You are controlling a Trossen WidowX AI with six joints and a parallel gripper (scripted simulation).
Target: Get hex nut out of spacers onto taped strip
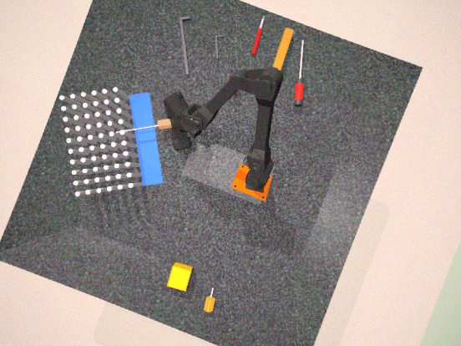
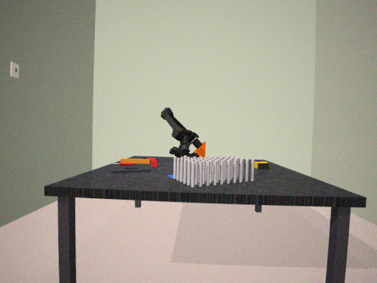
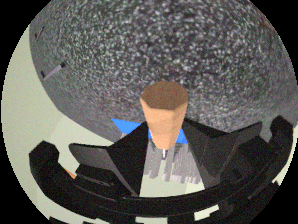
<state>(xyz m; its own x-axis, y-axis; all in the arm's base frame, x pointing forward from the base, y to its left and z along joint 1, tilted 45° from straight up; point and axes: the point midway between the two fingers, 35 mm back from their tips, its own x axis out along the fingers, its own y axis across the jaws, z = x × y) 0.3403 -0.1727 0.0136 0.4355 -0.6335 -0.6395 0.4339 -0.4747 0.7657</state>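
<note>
Now: the blue taped strip 9 cm ahead of my gripper tip, 8 cm to the left of it and 4 cm below it. Also, from my gripper tip: red cube 19 cm behind, 20 cm to the right, 2 cm below; short hex key 9 cm behind, 36 cm to the right, 3 cm below; orange bar 34 cm behind, 36 cm to the right, 2 cm below.
</note>
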